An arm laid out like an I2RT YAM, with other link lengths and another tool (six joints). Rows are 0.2 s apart.
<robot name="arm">
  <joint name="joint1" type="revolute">
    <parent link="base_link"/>
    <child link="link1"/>
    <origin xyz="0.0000 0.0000 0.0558" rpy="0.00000 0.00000 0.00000"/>
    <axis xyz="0 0 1"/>
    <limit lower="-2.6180" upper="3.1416"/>
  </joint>
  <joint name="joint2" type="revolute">
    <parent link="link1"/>
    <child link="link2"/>
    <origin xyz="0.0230 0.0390 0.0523" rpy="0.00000 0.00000 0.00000"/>
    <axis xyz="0 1 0"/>
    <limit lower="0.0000" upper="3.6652"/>
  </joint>
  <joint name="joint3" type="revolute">
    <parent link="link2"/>
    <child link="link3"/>
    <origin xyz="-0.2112 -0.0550 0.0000" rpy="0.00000 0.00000 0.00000"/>
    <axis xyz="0 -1 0"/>
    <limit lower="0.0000" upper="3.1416"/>
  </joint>
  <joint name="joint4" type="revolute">
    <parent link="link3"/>
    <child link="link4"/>
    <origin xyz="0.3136 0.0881 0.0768" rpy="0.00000 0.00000 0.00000"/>
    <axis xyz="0 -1 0"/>
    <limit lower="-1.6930" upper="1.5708"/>
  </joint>
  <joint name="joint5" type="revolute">
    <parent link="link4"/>
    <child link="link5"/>
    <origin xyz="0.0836 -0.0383 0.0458" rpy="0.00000 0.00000 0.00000"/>
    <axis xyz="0 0 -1"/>
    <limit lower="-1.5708" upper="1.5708"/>
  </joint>
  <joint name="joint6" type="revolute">
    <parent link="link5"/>
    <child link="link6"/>
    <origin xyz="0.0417 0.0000 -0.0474" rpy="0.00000 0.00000 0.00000"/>
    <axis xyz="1 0 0"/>
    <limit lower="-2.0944" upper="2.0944"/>
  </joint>
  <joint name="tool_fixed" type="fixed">
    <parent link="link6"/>
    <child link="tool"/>
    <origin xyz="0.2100 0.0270 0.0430" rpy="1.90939 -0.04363 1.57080"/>
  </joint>
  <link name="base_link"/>
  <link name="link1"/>
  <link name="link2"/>
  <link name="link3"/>
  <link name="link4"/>
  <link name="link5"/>
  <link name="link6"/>
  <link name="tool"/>
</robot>
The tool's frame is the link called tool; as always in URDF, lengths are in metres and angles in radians.
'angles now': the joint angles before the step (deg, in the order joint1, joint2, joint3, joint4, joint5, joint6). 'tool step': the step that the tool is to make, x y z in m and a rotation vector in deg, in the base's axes. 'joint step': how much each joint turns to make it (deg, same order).
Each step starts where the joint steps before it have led.
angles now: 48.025, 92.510, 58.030, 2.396, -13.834, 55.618
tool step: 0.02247, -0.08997, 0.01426, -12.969, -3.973, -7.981
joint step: -3.545, -13.923, -3.205, -18.414, 10.556, -7.031
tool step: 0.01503, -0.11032, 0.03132, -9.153, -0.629, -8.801
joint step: -7.245, -14.177, -1.126, -18.582, 6.113, -4.332
